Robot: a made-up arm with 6 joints.
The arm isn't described. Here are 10 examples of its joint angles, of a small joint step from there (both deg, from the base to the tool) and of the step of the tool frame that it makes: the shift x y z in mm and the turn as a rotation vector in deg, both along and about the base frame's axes.
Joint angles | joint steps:
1: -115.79 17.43 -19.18 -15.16 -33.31 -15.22 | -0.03 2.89 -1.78 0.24 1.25 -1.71
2: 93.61 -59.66 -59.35 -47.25 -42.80 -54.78 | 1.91 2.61 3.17 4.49 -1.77 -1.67
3: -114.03 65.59 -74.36 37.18 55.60 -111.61 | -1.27 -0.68 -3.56 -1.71 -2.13 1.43
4: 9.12 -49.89 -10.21 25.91 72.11 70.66 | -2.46 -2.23 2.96 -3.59 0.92 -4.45
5: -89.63 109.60 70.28 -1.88 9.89 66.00 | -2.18 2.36 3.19 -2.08 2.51 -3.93
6: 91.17 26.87 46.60 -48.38 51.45 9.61 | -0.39 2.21 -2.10 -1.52 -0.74 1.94
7: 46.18 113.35 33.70 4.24 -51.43 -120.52 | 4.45 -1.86 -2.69 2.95 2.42 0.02
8: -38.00 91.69 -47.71 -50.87 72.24 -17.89 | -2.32 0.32 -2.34 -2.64 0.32 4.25
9: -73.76 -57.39 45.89 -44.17 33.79 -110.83 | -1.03 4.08 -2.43 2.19 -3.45 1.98
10: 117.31 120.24 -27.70 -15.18 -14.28 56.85 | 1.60 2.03 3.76 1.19 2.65 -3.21
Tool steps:
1: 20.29 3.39 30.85 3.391 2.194 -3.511
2: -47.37 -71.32 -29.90 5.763 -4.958 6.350
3: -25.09 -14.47 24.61 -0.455 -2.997 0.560
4: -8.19 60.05 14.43 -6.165 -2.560 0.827
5: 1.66 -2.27 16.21 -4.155 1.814 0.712
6: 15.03 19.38 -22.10 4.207 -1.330 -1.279
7: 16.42 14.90 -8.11 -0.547 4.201 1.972
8: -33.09 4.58 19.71 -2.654 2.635 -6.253
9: -25.49 3.50 17.97 -1.553 0.582 2.017
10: 13.31 -22.78 9.06 1.405 -3.641 -4.628
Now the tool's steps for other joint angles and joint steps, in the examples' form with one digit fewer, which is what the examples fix.
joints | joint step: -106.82 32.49 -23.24 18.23 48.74 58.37 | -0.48 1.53 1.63 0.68 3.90 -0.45
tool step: 9.4 14.9 -16.9 1.44 0.51 -2.23
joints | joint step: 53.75 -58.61 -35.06 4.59 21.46 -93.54 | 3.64 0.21 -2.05 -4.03 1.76 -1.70
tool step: -17.0 52.4 -18.7 3.39 -2.56 -3.45
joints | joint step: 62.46 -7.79 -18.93 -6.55 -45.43 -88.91 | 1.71 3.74 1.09 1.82 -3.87 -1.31
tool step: 43.1 -15.4 -20.3 -1.52 -1.42 5.64
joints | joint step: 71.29 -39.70 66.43 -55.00 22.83 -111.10 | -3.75 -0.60 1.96 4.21 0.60 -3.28
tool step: 42.6 23.1 47.3 -4.44 7.40 1.44
